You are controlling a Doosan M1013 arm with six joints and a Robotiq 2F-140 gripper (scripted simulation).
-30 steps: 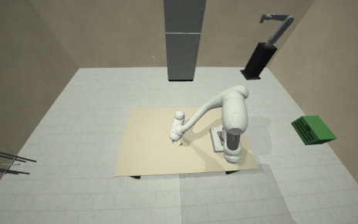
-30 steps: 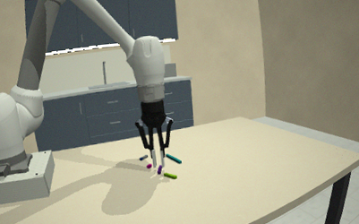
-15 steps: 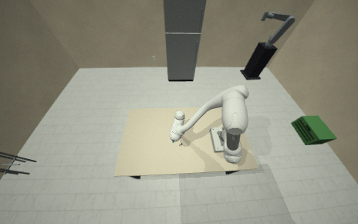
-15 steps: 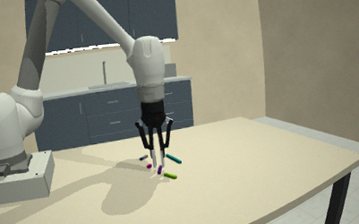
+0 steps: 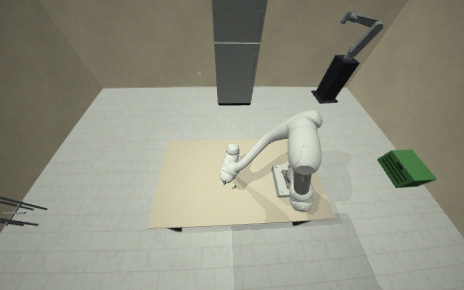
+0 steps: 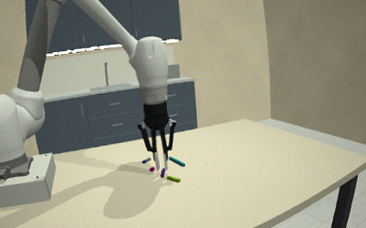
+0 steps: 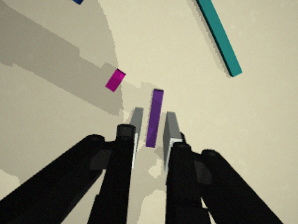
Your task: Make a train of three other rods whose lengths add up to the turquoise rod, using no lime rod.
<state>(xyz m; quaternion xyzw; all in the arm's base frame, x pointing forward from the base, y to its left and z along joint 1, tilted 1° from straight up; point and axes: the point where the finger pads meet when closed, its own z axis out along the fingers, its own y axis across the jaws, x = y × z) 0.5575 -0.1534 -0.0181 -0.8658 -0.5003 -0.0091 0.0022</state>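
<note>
My hand is 50 mm above the purple rod. From my hand the other things lie so: turquoise rod: 90 mm ahead, 60 mm to the left, 50 mm below; then lime rod: 70 mm to the right, 50 mm below, 10 mm ahead; then magenta rod: 50 mm to the left, 50 mm below, 20 mm behind.
</note>
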